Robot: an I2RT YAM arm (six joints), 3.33 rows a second.
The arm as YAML. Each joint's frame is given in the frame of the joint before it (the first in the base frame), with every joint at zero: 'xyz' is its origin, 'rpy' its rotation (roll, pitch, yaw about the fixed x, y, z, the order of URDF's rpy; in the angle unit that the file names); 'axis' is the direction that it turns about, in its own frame. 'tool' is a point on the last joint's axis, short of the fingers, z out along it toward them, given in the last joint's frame.
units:
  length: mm
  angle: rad
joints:
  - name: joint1
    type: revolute
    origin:
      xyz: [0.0, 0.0, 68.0]
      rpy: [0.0, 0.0, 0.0]
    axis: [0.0, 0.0, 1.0]
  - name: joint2
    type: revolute
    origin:
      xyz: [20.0, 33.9, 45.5]
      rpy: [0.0, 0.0, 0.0]
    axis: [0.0, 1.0, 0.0]
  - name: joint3
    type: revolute
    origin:
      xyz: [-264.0, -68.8, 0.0]
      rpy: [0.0, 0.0, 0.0]
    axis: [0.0, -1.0, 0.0]
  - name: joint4
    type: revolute
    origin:
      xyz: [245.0, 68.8, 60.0]
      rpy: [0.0, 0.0, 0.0]
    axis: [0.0, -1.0, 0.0]
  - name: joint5
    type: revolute
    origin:
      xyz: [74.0, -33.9, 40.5]
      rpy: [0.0, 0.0, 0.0]
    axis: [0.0, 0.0, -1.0]
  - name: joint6
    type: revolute
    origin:
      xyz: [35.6, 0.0, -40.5]
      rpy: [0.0, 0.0, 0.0]
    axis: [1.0, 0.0, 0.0]
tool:
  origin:
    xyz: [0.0, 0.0, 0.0]
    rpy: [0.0, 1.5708, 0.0]
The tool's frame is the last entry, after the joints.
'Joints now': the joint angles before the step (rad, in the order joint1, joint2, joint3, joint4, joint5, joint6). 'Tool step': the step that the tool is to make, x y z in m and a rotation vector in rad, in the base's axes. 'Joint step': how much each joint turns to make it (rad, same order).
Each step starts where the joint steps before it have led.
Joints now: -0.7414 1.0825 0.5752 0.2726 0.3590 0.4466
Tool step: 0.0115 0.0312 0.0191 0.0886 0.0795 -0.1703
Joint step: 0.1754 -0.0376 0.1295 -0.3628 0.3198 0.1532
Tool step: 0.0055 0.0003 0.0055 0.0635 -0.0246 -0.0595
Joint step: 0.0181 0.0366 0.0713 -0.1272 0.0383 0.1241
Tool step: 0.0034 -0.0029 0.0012 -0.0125 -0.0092 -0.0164
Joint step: -0.0011 0.0185 0.0093 0.0214 0.0162 0.0033
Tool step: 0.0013 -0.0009 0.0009 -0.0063 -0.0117 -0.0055
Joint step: 0.0001 0.0052 0.0025 0.0129 0.0046 0.0045
